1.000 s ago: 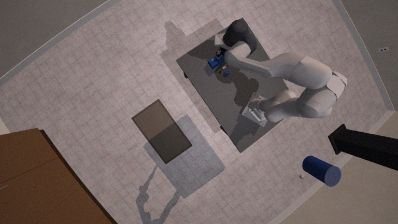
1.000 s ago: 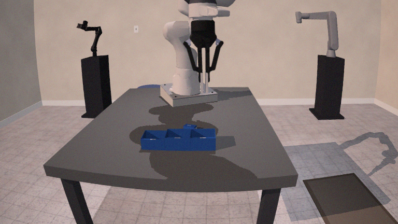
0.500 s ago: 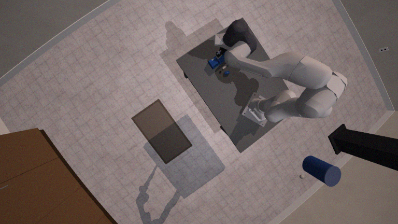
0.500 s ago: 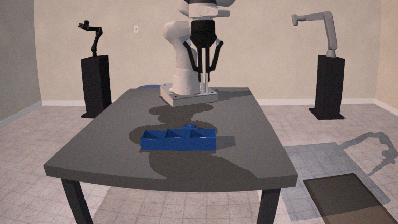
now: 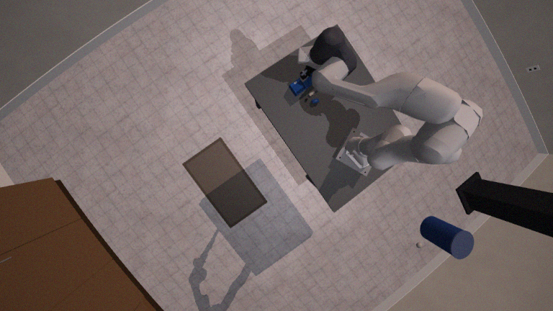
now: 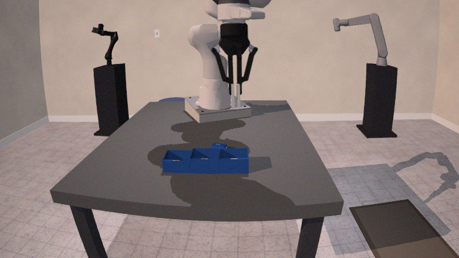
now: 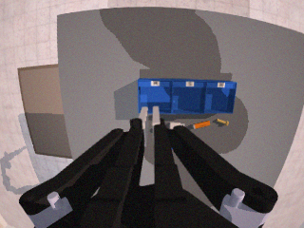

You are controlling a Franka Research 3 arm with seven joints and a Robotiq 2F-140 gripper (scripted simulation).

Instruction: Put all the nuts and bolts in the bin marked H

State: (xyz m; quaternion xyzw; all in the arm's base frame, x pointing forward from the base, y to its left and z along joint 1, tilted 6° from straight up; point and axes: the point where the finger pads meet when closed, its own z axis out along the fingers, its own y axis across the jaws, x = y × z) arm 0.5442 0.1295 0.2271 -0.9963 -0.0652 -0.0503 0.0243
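The dark round piece is 100 mm behind my hand, 20 mm to the right of it and 220 mm below it. From my hand the other things lie so: orange stick-like thing: 80 mm behind, 150 mm to the right, 210 mm below; blue block: 140 mm behind, 60 mm to the right, 210 mm below; blue bin: 10 mm ahead, 90 mm to the right, 200 mm below.
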